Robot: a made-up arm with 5 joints. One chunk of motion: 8 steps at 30 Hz.
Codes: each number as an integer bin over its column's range. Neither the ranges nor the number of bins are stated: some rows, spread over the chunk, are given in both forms.
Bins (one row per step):
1: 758 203 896 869 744
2: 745 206 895 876 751
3: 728 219 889 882 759
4: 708 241 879 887 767
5: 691 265 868 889 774
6: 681 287 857 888 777
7: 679 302 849 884 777
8: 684 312 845 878 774
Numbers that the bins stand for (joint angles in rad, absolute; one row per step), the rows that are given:
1: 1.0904 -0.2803 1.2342 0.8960 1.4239
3: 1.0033 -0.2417 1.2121 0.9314 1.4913
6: 0.8669 -0.0776 1.1108 0.9478 1.5722
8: 0.8756 -0.0173 1.0729 0.9206 1.5587
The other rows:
2: 1.0527 -0.2730 1.2310 0.9151 1.4554
4: 0.9453 -0.1886 1.1804 0.9451 1.5273
5: 0.8959 -0.1307 1.1456 0.9505 1.5587
7: 0.8611 -0.0415 1.0855 0.9369 1.5722

